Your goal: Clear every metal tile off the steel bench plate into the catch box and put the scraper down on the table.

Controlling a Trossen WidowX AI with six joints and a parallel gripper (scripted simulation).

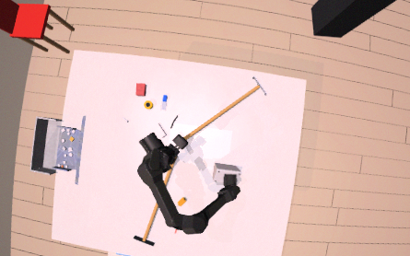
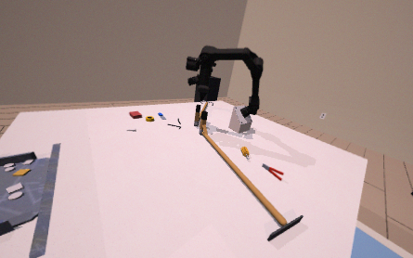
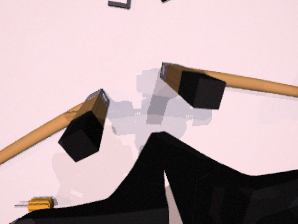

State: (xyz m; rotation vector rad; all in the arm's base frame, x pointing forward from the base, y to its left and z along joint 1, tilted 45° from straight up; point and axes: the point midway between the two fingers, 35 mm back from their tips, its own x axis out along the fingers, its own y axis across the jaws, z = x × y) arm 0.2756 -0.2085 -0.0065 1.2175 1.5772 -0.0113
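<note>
The hex key is 10 cm ahead of my gripper tip, 9 cm to the right of it and 18 cm below it. Also, from my gripper tip: yellow ring 19 cm ahead, 26 cm to the right, 18 cm below; then blue-white piece 9 cm ahead, 28 cm to the right, 18 cm below; then yellow tool 1 cm behind, 35 cm to the left, 17 cm below.
</note>
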